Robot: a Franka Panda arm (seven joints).
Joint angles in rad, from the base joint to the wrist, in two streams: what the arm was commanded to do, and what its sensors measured. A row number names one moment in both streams.
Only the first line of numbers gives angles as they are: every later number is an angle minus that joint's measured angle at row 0.
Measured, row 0: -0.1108, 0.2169, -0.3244, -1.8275, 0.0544, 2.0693, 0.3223
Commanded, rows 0 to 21: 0.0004, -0.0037, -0.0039, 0.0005, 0.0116, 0.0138, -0.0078; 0.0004, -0.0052, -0.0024, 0.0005, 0.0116, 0.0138, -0.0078; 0.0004, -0.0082, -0.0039, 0.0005, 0.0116, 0.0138, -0.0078; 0.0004, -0.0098, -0.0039, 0.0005, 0.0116, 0.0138, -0.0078; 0.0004, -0.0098, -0.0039, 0.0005, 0.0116, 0.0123, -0.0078; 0.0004, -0.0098, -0.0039, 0.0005, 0.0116, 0.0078, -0.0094; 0.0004, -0.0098, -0.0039, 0.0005, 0.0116, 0.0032, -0.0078; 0.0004, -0.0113, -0.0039, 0.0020, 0.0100, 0.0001, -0.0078; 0.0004, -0.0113, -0.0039, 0.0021, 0.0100, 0.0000, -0.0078; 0.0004, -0.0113, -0.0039, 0.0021, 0.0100, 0.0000, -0.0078; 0.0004, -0.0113, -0.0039, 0.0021, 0.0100, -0.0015, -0.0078; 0.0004, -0.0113, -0.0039, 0.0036, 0.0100, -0.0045, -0.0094; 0.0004, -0.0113, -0.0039, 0.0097, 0.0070, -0.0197, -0.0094; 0.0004, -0.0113, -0.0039, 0.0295, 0.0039, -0.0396, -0.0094; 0.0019, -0.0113, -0.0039, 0.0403, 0.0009, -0.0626, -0.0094; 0.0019, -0.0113, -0.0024, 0.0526, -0.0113, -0.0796, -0.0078; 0.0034, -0.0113, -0.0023, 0.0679, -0.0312, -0.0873, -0.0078; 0.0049, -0.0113, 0.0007, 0.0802, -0.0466, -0.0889, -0.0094; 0.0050, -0.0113, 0.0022, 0.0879, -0.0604, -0.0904, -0.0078; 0.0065, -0.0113, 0.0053, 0.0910, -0.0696, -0.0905, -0.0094; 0.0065, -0.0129, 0.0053, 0.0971, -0.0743, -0.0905, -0.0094; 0.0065, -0.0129, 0.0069, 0.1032, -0.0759, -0.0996, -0.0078
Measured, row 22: 0.0031, -0.0056, 0.0023, 0.0776, -0.0510, -0.0650, 0.0000
